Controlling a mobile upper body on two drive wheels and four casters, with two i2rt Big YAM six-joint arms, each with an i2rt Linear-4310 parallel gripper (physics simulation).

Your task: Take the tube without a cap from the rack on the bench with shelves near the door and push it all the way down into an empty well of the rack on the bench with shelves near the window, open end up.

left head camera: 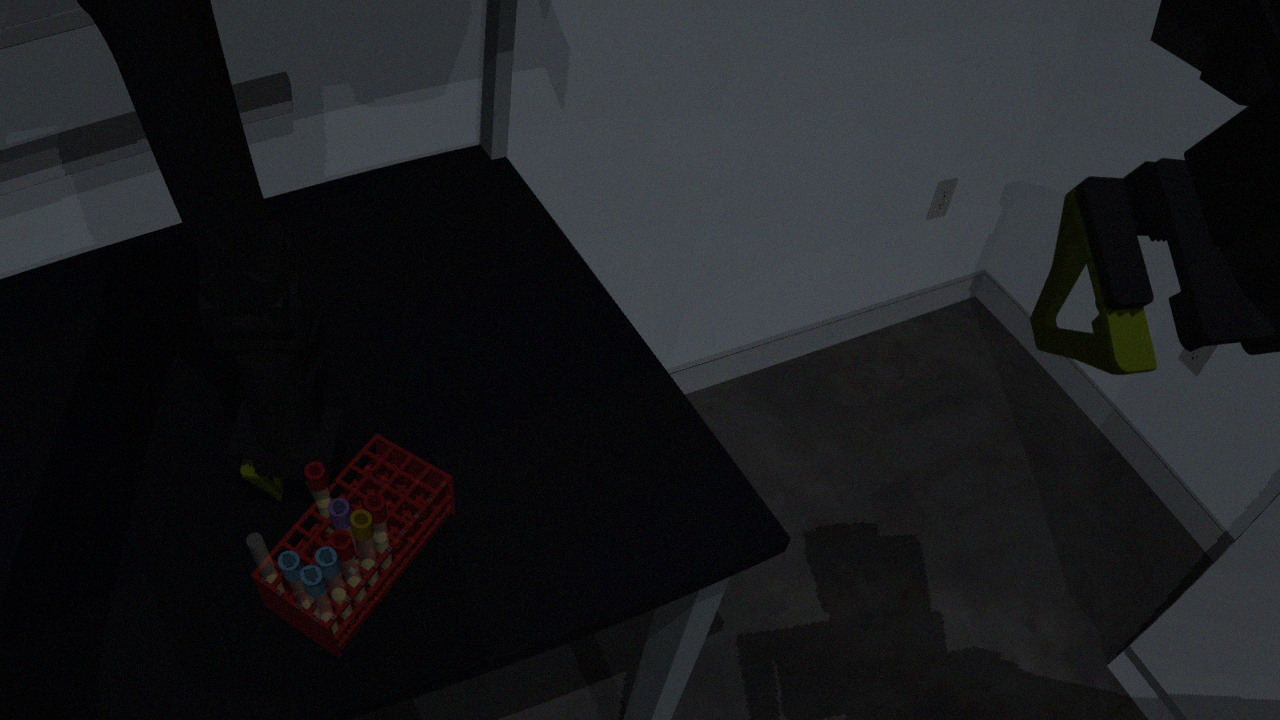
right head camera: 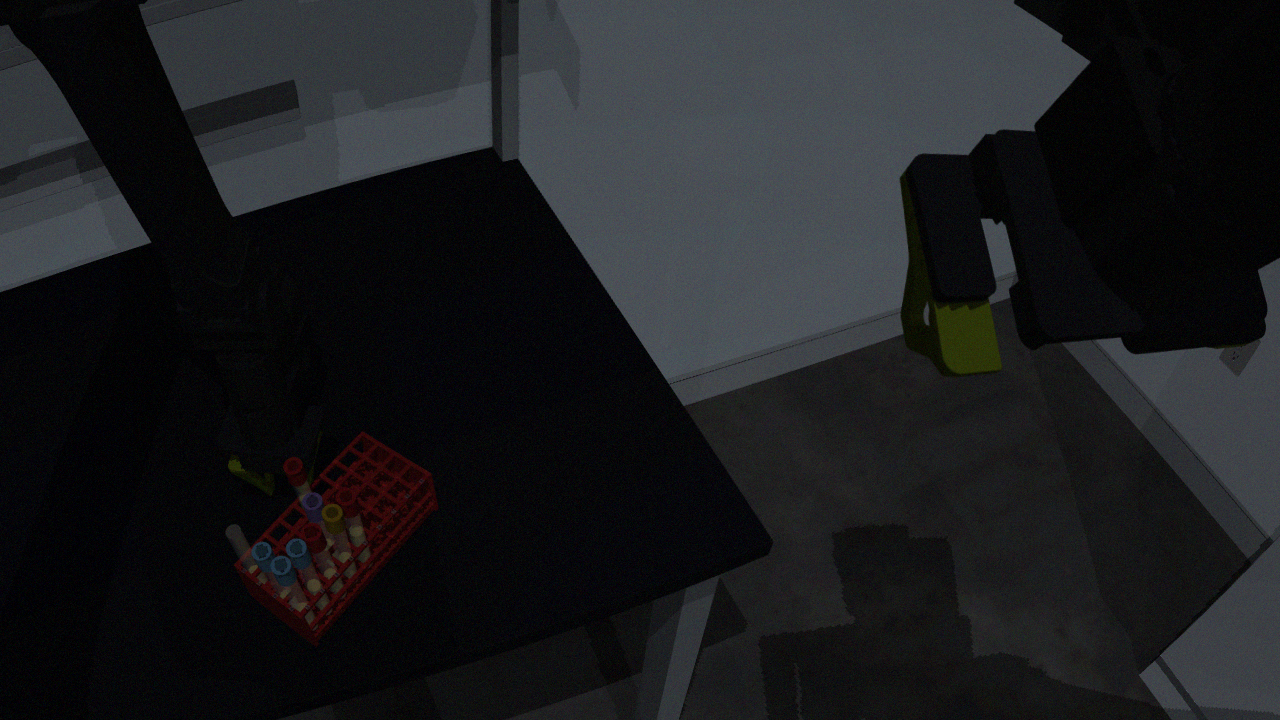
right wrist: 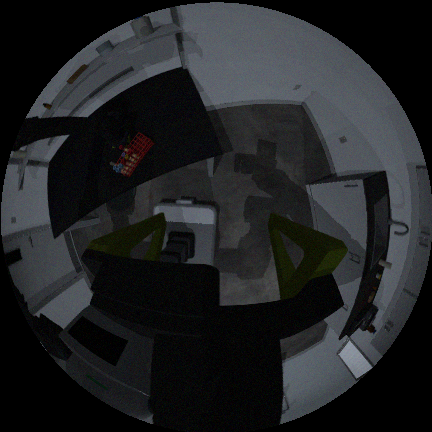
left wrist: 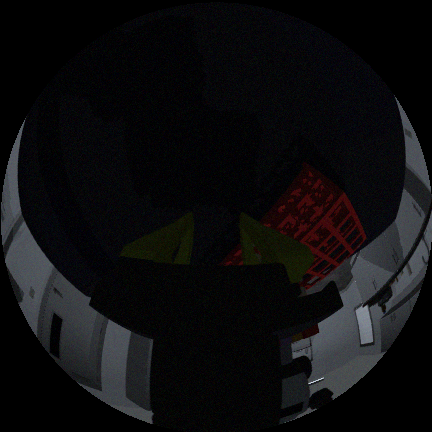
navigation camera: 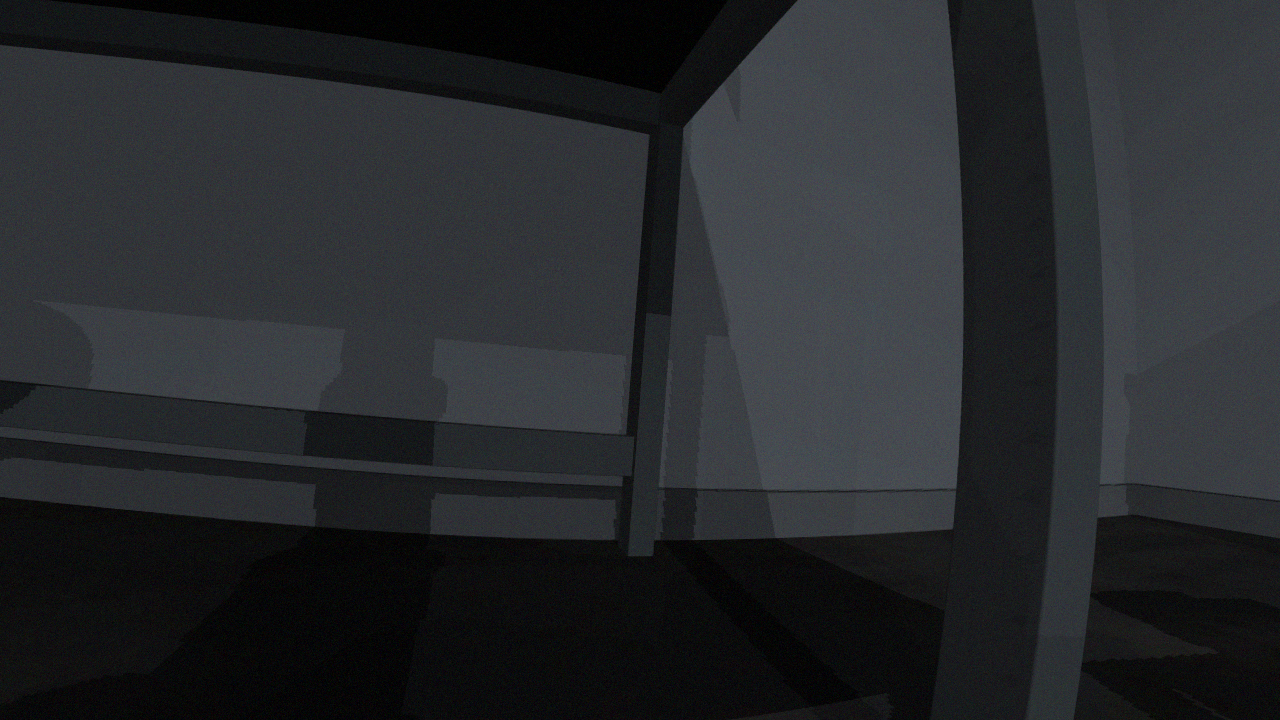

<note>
The pictures show: my right gripper and a pale tube without a cap.
My right gripper also shows in the left head camera view.
</note>
